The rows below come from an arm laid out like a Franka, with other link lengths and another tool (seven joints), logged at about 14 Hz.
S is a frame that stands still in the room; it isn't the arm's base.
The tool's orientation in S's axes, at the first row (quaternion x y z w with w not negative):
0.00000 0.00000 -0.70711 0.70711
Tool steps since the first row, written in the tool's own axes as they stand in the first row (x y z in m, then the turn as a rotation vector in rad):
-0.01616 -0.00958 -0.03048 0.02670 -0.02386 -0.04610
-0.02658 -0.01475 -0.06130 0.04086 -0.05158 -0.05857
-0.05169 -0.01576 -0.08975 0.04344 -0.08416 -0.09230
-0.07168 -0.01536 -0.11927 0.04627 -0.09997 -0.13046
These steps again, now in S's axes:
-0.00958 0.01616 -0.03048 -0.02386 -0.02670 -0.04610
-0.01475 0.02658 -0.06130 -0.05158 -0.04086 -0.05857
-0.01576 0.05169 -0.08975 -0.08416 -0.04344 -0.09230
-0.01536 0.07168 -0.11927 -0.09997 -0.04627 -0.13046

